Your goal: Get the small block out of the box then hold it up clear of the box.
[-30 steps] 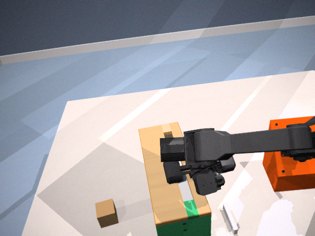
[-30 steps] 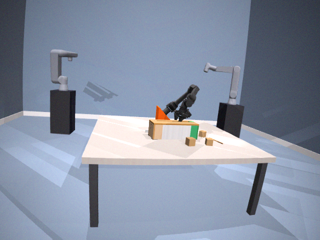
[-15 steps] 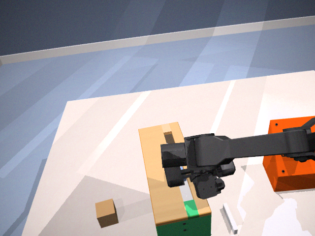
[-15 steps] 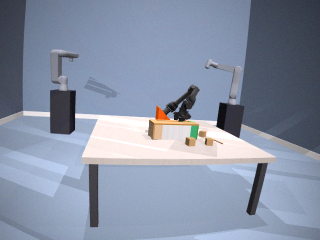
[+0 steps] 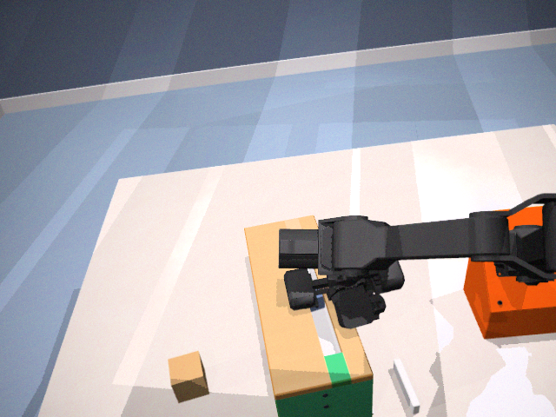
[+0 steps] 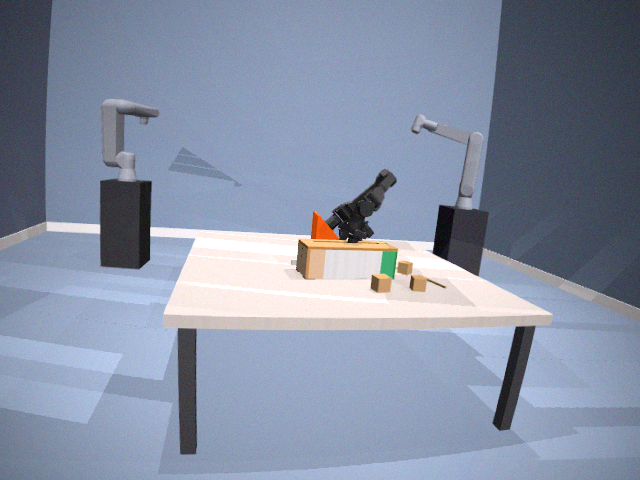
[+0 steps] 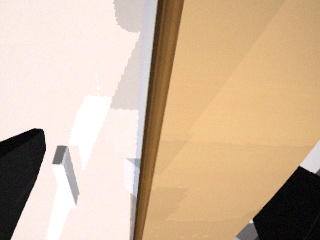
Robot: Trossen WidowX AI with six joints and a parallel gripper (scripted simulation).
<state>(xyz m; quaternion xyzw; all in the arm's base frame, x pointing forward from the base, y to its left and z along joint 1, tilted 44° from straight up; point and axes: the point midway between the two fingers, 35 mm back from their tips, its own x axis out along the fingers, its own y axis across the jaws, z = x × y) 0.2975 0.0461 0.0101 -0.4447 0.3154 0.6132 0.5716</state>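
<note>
The blue block is 5 cm ahead of my gripper tip and 1 cm to the right of it. Also, from my gripper tip: tan cube (27 cm ahead, 10 cm to the left, 6 cm below); thin stick (13 cm ahead, 36 cm to the left, 9 cm below).
</note>
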